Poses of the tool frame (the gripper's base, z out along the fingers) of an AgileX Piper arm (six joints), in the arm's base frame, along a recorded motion.
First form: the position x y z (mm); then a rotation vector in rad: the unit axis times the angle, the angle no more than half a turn.
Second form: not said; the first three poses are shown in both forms.
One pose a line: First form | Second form
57 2 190 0.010 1.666 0.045 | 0.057 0.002 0.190 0.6 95.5 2.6
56 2 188 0.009 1.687 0.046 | 0.056 0.002 0.188 0.5 96.7 2.6
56 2 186 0.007 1.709 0.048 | 0.056 0.002 0.186 0.4 97.9 2.8
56 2 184 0.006 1.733 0.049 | 0.056 0.002 0.184 0.3 99.3 2.8
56 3 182 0.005 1.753 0.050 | 0.056 0.003 0.182 0.3 100.4 2.9
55 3 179 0.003 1.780 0.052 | 0.055 0.003 0.179 0.2 102.0 3.0
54 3 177 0.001 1.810 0.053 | 0.054 0.003 0.177 0.1 103.7 3.0
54 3 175 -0.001 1.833 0.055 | 0.054 0.003 0.175 -0.1 105.0 3.2
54 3 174 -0.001 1.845 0.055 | 0.054 0.003 0.174 -0.1 105.7 3.2
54 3 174 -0.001 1.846 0.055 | 0.054 0.003 0.174 -0.1 105.8 3.2
